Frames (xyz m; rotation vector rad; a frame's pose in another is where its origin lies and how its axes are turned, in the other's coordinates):
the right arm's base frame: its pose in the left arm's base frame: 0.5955 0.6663 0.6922 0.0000 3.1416 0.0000
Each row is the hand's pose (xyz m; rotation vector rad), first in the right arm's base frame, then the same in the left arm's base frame.
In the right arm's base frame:
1: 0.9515 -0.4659 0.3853 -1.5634 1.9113 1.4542
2: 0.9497 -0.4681 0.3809 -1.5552 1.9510 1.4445
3: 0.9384 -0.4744 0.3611 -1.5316 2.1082 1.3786
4: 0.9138 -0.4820 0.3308 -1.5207 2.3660 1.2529
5: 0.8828 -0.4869 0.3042 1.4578 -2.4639 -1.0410
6: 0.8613 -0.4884 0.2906 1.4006 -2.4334 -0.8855
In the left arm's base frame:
1: -0.3560 0.2004 0.3069 -1.1371 -0.3111 -1.2225
2: -0.3542 0.1982 0.3113 -1.1194 -0.2905 -1.2052
3: -0.3429 0.1919 0.3311 -1.0321 -0.2143 -1.1466
4: -0.3183 0.1843 0.3614 -0.8828 -0.0679 -1.0715
5: -0.2873 0.1794 0.3880 -0.7301 0.1019 -1.0224
6: -0.2658 0.1779 0.4016 -0.6368 0.2098 -1.0072

